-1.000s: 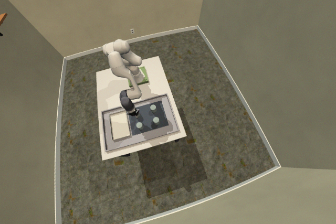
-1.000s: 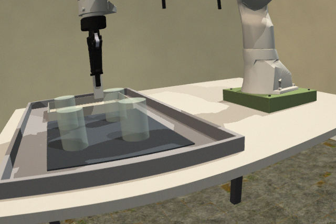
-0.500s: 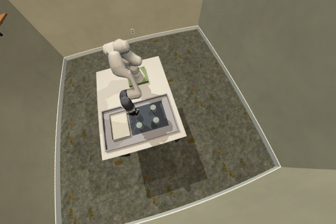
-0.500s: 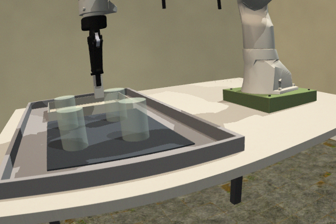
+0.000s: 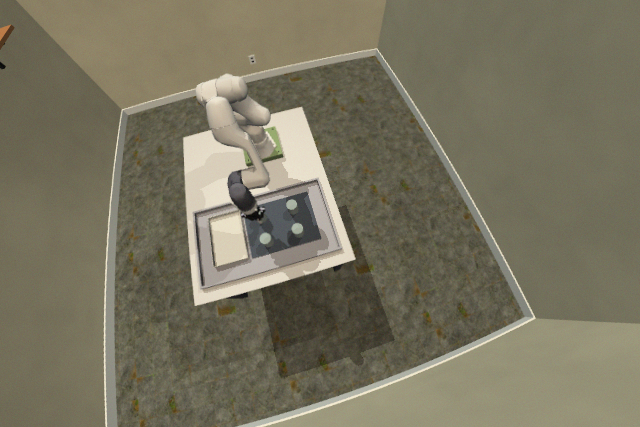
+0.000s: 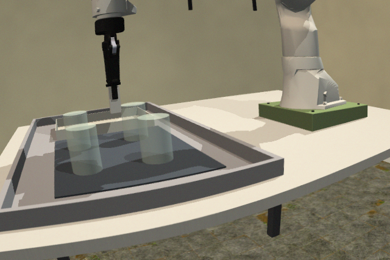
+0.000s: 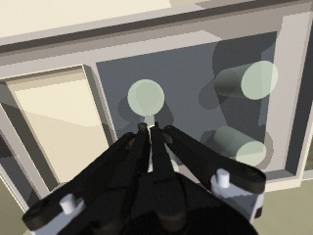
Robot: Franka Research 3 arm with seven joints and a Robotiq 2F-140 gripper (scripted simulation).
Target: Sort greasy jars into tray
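Right now my hand is 11 cm above the dark mat, 10 cm to the right of it and 3 cm short of it. Also, from my hand: cream tray (22 cm to the right, 10 cm below, 1 cm ahead).
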